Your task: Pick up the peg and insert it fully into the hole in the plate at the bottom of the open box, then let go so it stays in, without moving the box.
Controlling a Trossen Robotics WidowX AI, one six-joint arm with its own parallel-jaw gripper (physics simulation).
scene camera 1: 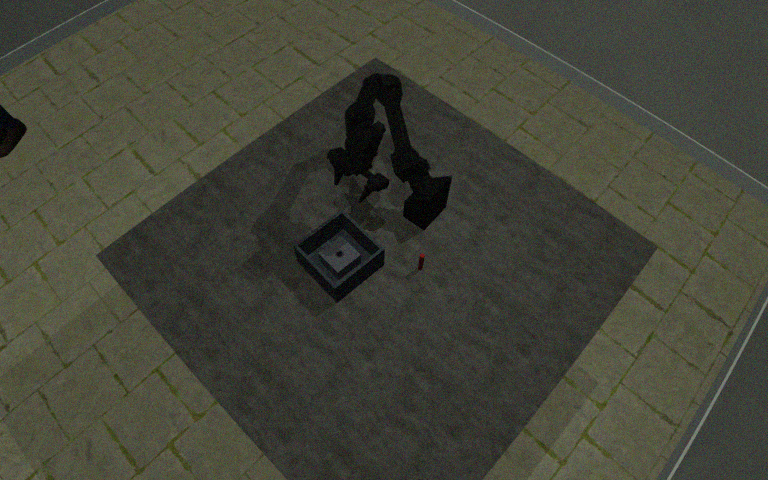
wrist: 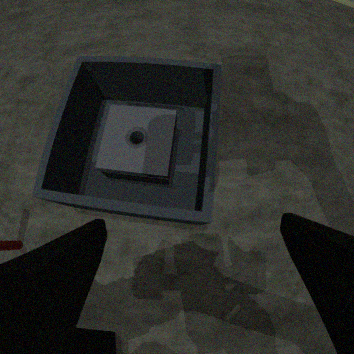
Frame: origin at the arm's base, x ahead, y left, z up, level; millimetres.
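Where they show: gripper, fingertip midpoint: [scene camera 1: 347,193] [wrist: 194,225]; arm's base, origin of the base link: [scene camera 1: 426,190].
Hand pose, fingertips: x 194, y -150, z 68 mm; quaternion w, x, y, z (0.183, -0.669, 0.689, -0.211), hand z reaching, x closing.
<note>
Things, the pixels of their top centre, and the offset from my fingertips. Level surfaces: height alone.
- small red peg, middle of its top: [scene camera 1: 422,255] 257 mm left, 21 mm back, 116 mm down
- dark blue-grey box, middle of its top: [wrist: 129,121] [scene camera 1: 338,247] 52 mm left, 113 mm ahead, 98 mm down
- light grey square plate, middle of its top: [wrist: 135,136] [scene camera 1: 339,253] 52 mm left, 113 mm ahead, 135 mm down
- mat, its level: 196 mm down
A small red peg [scene camera 1: 420,262] stands upright on the grey mat, right of the open box; part of it [wrist: 10,245] shows at the left edge of the wrist view. The dark blue-grey box [scene camera 1: 317,276] [wrist: 214,130] holds a light grey square plate [scene camera 1: 341,264] [wrist: 116,156] at its bottom. The plate has a round, empty hole [scene camera 1: 339,253] [wrist: 136,137] in its middle. My gripper [scene camera 1: 349,192] [wrist: 194,225] is open and empty, with its fingers wide apart. It hangs above the mat between the arm's base and the box, apart from the peg.
The arm's dark base [scene camera 1: 427,202] stands on the mat [scene camera 1: 396,367], behind the box and peg. Pale paving [scene camera 1: 73,237] surrounds the mat. Part of a dark brown shape [scene camera 1: 10,133] shows at the left edge of the scene view. Shadows of the arm fall around the box.
</note>
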